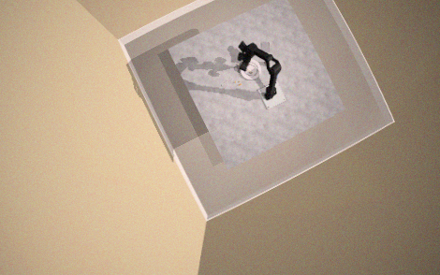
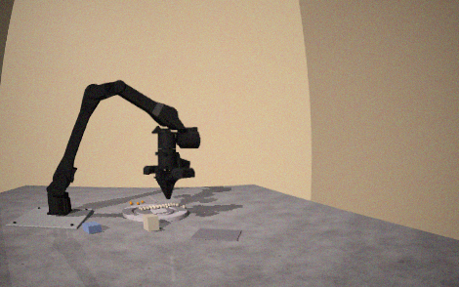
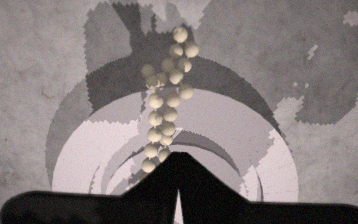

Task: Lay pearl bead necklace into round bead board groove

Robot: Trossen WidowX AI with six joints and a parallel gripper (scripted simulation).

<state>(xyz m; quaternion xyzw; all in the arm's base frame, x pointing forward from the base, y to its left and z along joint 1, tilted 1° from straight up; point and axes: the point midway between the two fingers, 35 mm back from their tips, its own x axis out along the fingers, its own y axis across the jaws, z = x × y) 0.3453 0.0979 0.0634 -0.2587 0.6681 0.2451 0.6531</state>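
The round bead board is 50 mm behind my gripper tip, 40 mm to the right of it and 30 mm below it. From my gripper tip the other things lie so: flat grey plate 110 mm ahead, 270 mm to the right, 40 mm below; cream cube 50 mm behind, 210 mm to the right, 20 mm below; blue block 190 mm behind, 240 mm to the right, 30 mm below.
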